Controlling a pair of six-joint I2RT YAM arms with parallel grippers.
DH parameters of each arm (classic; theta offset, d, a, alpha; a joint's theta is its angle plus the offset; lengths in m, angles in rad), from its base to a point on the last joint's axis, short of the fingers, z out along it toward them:
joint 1: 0 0.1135 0.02 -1.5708
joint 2: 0 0 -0.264 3.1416
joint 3: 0.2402 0 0.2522 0
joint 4: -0.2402 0 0.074 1.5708
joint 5: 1.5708 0 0 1.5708
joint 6: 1.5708 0.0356 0 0
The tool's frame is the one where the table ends.
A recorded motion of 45 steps. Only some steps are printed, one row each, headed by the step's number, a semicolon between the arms.
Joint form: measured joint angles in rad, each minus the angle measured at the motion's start. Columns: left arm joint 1, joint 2, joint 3, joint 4, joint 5, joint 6; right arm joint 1, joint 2, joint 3, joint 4, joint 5, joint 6.
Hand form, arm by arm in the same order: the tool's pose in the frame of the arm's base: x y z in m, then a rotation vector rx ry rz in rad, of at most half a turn. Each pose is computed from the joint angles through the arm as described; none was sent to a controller.
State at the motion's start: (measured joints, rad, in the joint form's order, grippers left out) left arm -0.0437 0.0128 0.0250 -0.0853 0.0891 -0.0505; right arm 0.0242 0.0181 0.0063 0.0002 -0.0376 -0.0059
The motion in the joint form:
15: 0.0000 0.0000 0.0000 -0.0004 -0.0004 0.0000; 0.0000 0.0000 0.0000 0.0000 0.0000 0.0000
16: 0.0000 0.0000 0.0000 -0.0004 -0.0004 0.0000; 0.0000 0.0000 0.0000 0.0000 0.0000 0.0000
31: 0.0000 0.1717 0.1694 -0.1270 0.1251 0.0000; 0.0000 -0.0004 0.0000 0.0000 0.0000 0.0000
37: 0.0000 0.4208 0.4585 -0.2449 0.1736 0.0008; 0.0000 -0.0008 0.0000 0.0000 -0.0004 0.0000
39: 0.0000 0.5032 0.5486 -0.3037 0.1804 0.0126; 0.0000 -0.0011 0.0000 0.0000 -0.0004 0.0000
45: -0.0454 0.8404 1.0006 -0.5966 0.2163 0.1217; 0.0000 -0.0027 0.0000 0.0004 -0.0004 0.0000
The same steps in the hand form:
15: 0.1092 -0.0079 0.1718 0.0622 1.6448 -0.1448; 0.1112 0.0040 0.1741 -0.0532 1.5817 0.0441
16: 0.1092 -0.0079 0.1718 0.0622 1.6448 -0.1448; 0.1112 0.0040 0.1741 -0.0532 1.5817 0.0441
31: 0.1110 -0.0124 0.2025 0.1491 1.7694 -0.2579; 0.1112 0.0040 0.1741 -0.0532 1.5813 0.0441
37: 0.1257 -0.0148 0.2666 0.1778 1.8438 -0.3080; 0.1111 0.0040 0.1742 -0.0535 1.5809 0.0444
39: 0.1334 -0.0153 0.2825 0.1886 1.8924 -0.3115; 0.1111 0.0040 0.1742 -0.0535 1.5806 0.0444
45: 0.1700 -0.0259 0.3609 0.3508 2.0409 -0.3282; 0.1110 0.0040 0.1744 -0.0535 1.5786 0.0443

